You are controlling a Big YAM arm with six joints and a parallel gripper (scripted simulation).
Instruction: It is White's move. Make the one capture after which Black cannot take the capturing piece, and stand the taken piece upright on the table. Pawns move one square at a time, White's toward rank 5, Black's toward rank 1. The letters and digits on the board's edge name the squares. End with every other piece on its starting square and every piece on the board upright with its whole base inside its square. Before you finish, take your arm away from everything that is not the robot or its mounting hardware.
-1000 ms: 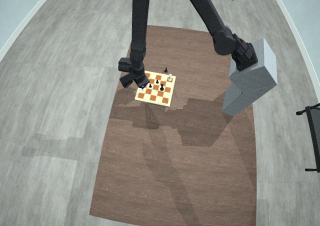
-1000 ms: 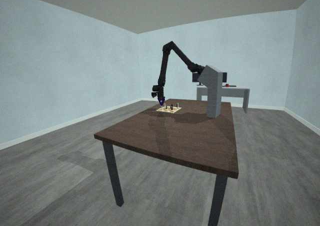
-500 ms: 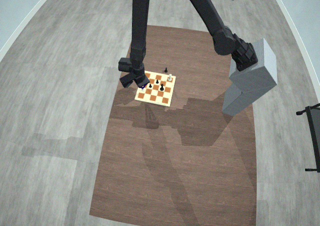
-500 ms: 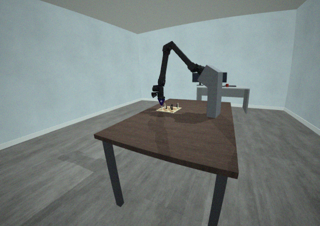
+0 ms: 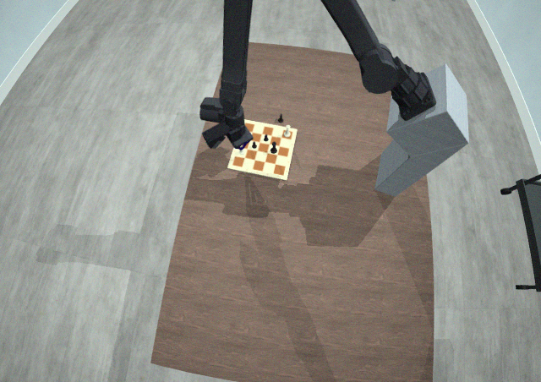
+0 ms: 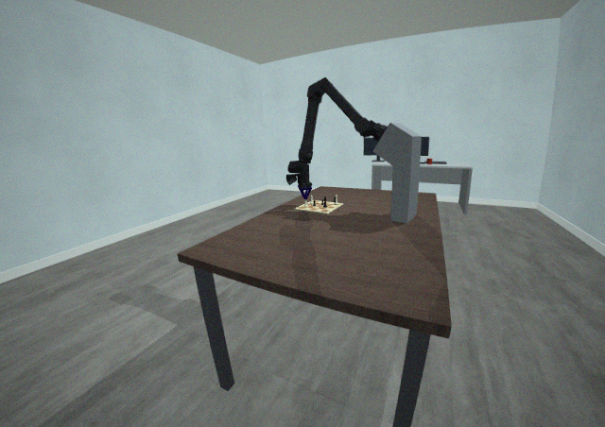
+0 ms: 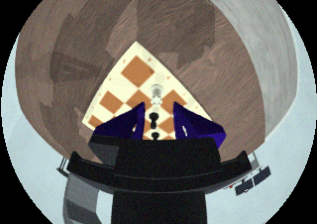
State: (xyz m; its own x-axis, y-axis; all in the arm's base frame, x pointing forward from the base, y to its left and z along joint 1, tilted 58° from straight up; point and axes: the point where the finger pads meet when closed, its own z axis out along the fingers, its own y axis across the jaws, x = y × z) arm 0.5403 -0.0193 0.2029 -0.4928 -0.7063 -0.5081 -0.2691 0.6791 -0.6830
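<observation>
My gripper is now 9 cm past the chessboard, 1 cm to the left of it and 6 cm above it.
</observation>
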